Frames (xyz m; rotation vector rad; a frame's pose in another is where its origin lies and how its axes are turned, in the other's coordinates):
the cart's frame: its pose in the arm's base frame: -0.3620 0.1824 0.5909 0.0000 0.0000 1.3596
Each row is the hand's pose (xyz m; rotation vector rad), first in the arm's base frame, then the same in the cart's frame.
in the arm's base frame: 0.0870 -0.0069 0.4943 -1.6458 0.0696 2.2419
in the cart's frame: -0.0910 -0.4787 -0.0966 -0.9982 0.8791 1.1512
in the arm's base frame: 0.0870 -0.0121 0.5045 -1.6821 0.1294 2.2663
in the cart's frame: -0.0961 -0.4798 -0.0864 -0.9858 0.9306 1.1887
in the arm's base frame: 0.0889 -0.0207 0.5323 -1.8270 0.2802 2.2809
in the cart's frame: -0.1041 -0.4835 -0.0586 -0.9917 1.0887 1.2614
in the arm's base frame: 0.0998 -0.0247 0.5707 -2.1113 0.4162 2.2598
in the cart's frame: -0.1057 -0.4950 -0.0202 -1.0871 1.3002 1.3678
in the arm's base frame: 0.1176 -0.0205 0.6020 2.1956 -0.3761 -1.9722
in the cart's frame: -0.0979 -0.5115 0.0111 -1.2760 1.4508 1.4656
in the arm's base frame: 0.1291 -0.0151 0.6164 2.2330 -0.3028 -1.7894
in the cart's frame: -0.0902 -0.5216 0.0255 -1.4246 1.5102 1.5035
